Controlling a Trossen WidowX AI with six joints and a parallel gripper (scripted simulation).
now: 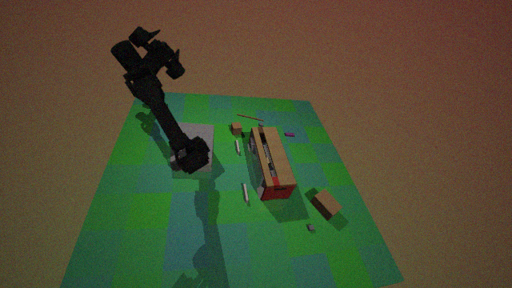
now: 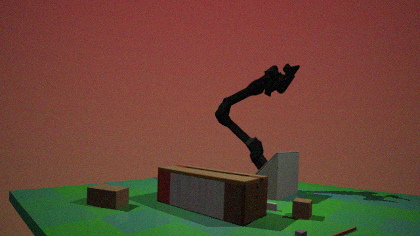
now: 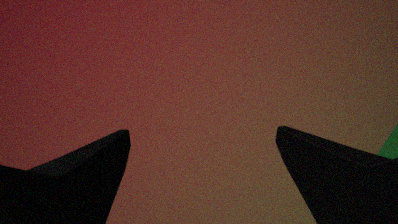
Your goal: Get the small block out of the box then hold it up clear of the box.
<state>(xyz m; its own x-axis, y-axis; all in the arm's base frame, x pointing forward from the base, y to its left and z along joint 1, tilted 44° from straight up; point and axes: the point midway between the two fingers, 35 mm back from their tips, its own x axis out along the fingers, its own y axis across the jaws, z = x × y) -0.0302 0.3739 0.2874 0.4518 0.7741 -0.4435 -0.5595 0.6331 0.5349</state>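
Now: the box 51 cm below my gripper tip, 40 cm ahead of it and 17 cm to the right of it. Round my gripper tip: brown cube 55 cm below, 32 cm ahead, 12 cm to the left; pink piece 67 cm ahead, 57 cm below, 6 cm to the left.
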